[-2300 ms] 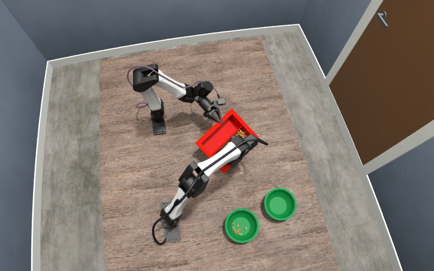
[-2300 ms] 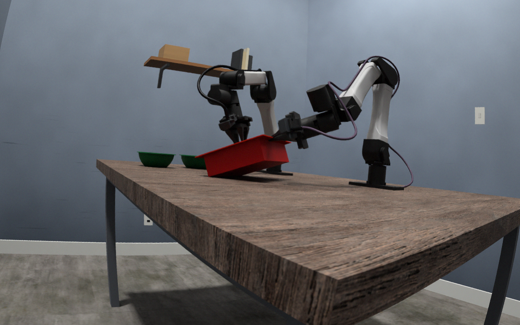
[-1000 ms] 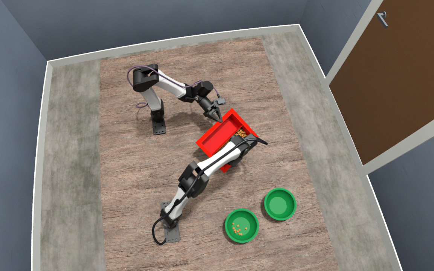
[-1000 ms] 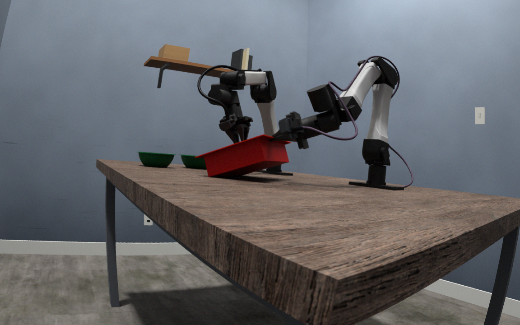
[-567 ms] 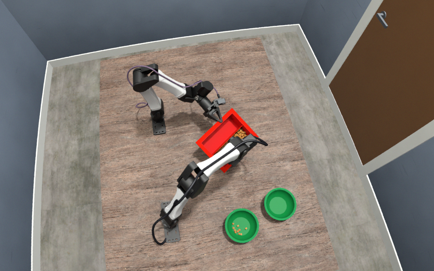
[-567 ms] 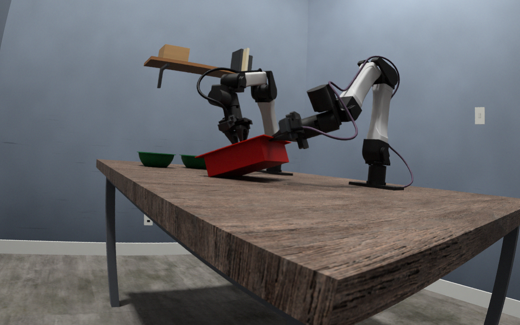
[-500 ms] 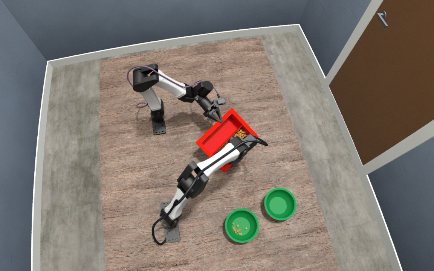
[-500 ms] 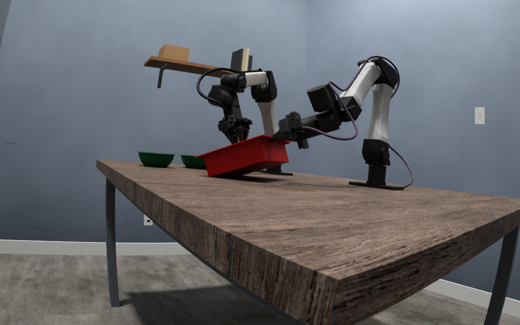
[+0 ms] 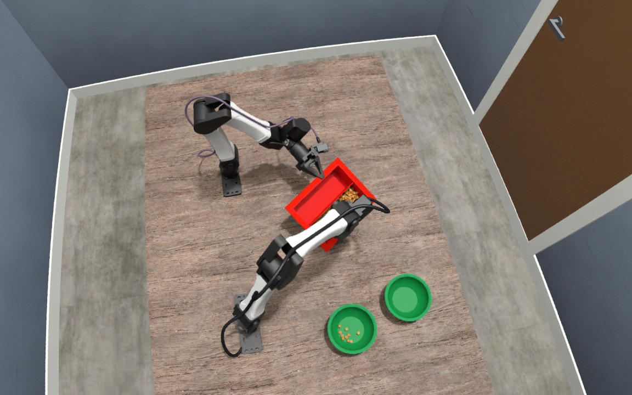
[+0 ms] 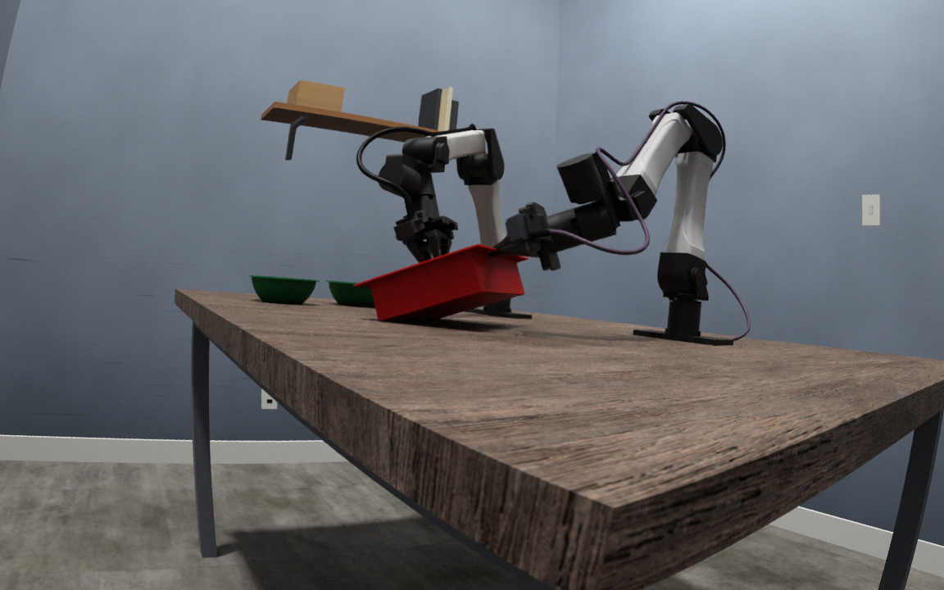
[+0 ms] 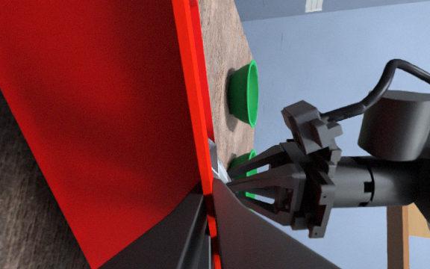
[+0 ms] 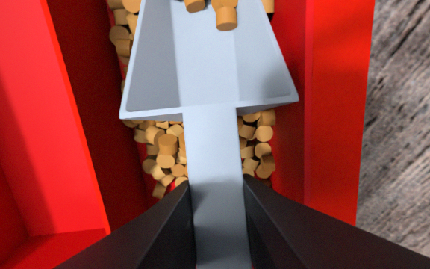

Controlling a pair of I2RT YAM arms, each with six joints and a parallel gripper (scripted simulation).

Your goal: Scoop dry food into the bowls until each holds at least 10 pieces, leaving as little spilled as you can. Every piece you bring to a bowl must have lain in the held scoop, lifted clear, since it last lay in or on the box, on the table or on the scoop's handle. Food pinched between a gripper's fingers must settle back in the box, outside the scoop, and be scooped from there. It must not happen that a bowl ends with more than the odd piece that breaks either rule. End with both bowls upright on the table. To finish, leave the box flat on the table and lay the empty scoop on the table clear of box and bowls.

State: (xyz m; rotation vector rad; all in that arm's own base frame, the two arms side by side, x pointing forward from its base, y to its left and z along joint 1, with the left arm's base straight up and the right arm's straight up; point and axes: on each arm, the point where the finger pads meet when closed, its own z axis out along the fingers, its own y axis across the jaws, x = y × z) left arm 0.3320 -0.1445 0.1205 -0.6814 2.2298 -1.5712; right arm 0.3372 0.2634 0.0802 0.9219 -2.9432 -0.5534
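My right gripper is now 20 mm short of the red box, 80 mm to the right of it and 10 mm above it. Also, from my right hand: grey scoop: 30 mm ahead, 30 mm to the left, 30 mm below.
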